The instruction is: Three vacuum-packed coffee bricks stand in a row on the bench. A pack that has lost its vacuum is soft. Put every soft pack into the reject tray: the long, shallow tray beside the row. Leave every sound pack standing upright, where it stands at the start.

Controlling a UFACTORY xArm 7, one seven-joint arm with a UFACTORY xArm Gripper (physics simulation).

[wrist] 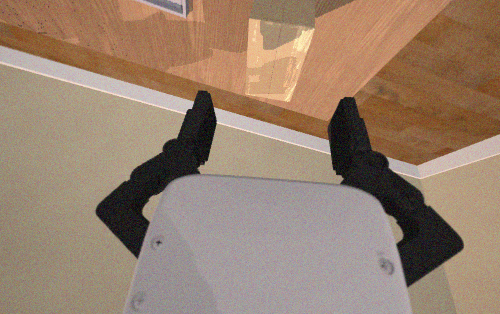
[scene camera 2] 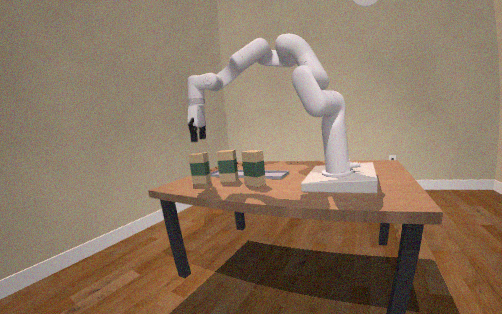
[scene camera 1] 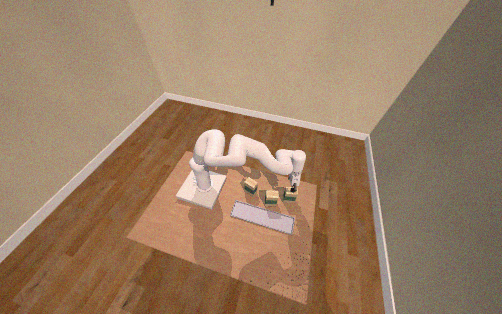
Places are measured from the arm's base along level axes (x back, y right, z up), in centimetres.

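Where they show: gripper, fingertip midpoint: (wrist: 272,109) (scene camera 2: 198,140) (scene camera 1: 291,185); arm's base, link origin: (scene camera 2: 337,172) (scene camera 1: 204,184).
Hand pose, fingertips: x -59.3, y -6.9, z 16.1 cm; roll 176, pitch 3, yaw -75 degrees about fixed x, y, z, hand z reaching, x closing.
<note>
Each offset is from my fingertips to the top centre of the thing. "*": to the spot under its first point. Level surfaces: height alone.
Three tan packs with green bands stand upright in a row: the end pack farthest from the robot base (scene camera 1: 290,197) (scene camera 2: 200,171) (wrist: 275,75), the middle pack {dy +6.0, dx +10.5, dz -6.0 cm} (scene camera 1: 271,199) (scene camera 2: 228,166) and the pack nearest the base {dy +1.4, dx +26.0, dz -6.0 cm} (scene camera 1: 250,187) (scene camera 2: 254,169). Their looks do not show which is soft. My gripper (scene camera 1: 294,189) (scene camera 2: 198,139) (wrist: 272,109) is open and empty, above the far end pack with a gap over its top. The long, shallow reject tray {dy +17.1, dx +13.5, dz -18.7 cm} (scene camera 1: 250,215) (scene camera 2: 280,175) lies beside the row; no pack shows in it. A tray corner {* dy +12.1, dx -6.4, dz -18.8 cm} (wrist: 185,9) shows in the wrist view.
The white robot base plate (scene camera 1: 192,194) (scene camera 2: 340,185) stands on the wooden table {dz -20.1 cm} (scene camera 1: 165,220) (scene camera 2: 280,201), at the other end of the row. The middle pack stands close beside the far end pack. The table edge is beyond the far end pack.
</note>
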